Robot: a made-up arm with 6 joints.
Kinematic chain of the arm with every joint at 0, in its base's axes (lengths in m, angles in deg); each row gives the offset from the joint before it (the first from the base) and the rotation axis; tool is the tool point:
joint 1: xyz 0 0 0.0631 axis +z
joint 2: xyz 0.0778 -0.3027 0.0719 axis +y
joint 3: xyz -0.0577 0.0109 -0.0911 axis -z
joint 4: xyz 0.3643 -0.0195 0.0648 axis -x
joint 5: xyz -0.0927 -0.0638 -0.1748 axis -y
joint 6: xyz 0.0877 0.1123 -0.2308 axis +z
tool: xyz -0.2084 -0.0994 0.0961
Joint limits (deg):
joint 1: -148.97..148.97
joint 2: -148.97..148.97
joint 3: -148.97..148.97
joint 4: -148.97..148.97
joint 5: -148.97..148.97
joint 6: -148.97..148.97
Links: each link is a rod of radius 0.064 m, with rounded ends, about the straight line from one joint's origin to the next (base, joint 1, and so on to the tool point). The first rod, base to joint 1, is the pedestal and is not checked.
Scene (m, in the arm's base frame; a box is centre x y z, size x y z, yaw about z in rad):
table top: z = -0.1
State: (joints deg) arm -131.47 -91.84 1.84 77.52 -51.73 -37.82
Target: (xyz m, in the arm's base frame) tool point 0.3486 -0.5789 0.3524
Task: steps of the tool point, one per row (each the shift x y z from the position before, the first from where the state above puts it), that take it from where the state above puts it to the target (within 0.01 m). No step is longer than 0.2 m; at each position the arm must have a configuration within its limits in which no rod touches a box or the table.
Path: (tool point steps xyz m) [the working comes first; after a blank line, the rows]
Joints at the target: -16.19 -90.59 -1.62 62.32 -24.68 -107.53
Straight joint move there: clear.

1: -0.0374 -0.1580 0.0073
2: 0.0120 -0.1663 0.0122
3: 0.0631 -0.1590 0.0174
4: 0.1108 -0.1357 0.0226
5: 0.1497 -0.0977 0.0275
6: 0.1752 -0.0486 0.0321
7: 0.1836 0.0068 0.0362
8: 0.1738 0.0621 0.0391

